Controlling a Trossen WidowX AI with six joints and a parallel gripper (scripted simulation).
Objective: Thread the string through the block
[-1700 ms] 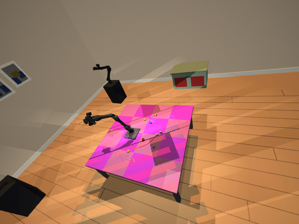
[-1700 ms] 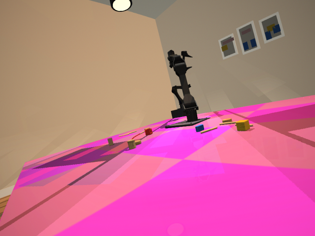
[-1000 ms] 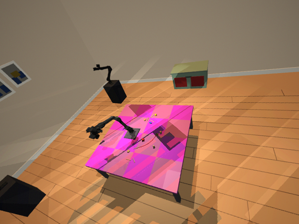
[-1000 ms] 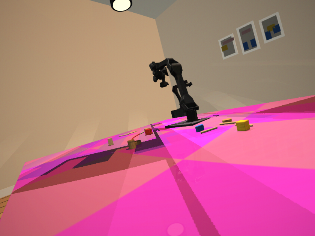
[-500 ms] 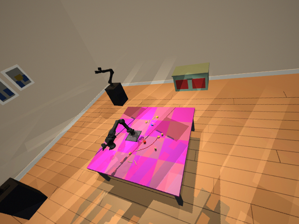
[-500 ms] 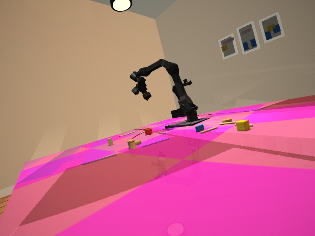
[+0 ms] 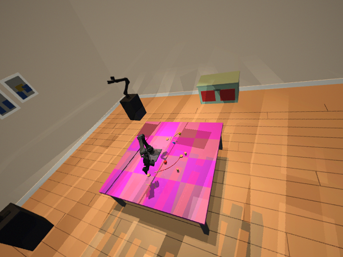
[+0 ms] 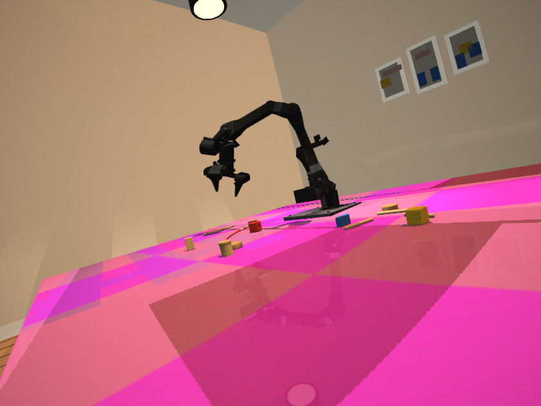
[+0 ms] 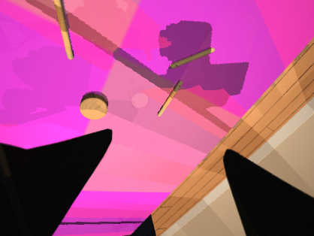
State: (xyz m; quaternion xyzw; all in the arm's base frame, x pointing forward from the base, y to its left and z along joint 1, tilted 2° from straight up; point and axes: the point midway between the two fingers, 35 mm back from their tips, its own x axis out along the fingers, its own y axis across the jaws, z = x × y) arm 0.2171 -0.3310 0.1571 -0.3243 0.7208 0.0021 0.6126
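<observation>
Now: the red block 6 cm ahead of my gripper tip, 25 cm to the left of it and 13 cm below it. The rest, counted from my gripper tip: thin wooden stick: 3 cm ahead, 11 cm to the left, 14 cm below; round wooden button: 22 cm ahead, 38 cm to the left, 14 cm below; tan block: 26 cm ahead, 18 cm to the left, 13 cm below.
</observation>
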